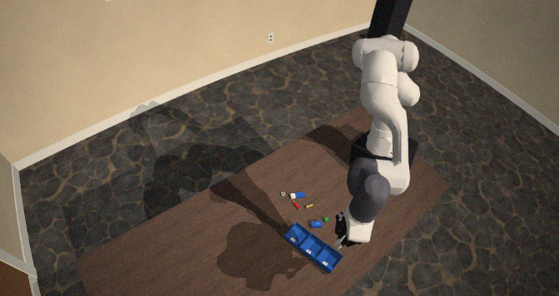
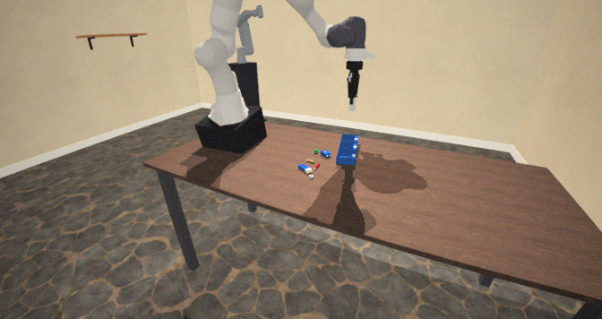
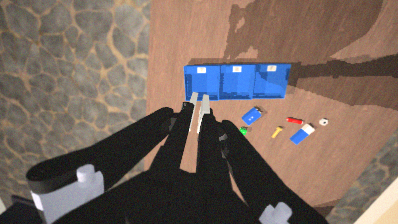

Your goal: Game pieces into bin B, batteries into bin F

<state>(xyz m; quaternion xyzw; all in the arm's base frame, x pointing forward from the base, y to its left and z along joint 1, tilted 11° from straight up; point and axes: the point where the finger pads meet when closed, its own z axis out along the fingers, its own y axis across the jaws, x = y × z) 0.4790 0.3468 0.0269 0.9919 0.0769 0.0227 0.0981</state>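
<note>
My gripper is now 3 cm past the blue battery, 17 cm to the left of it and 21 cm above it. From my hand the other things lie so: yellow piece (5 cm behind, 27 cm to the right, 21 cm below); then blue bin block (3 cm ahead, 8 cm to the right, 20 cm below); then green game piece (9 cm behind, 17 cm to the right, 21 cm below).
</note>
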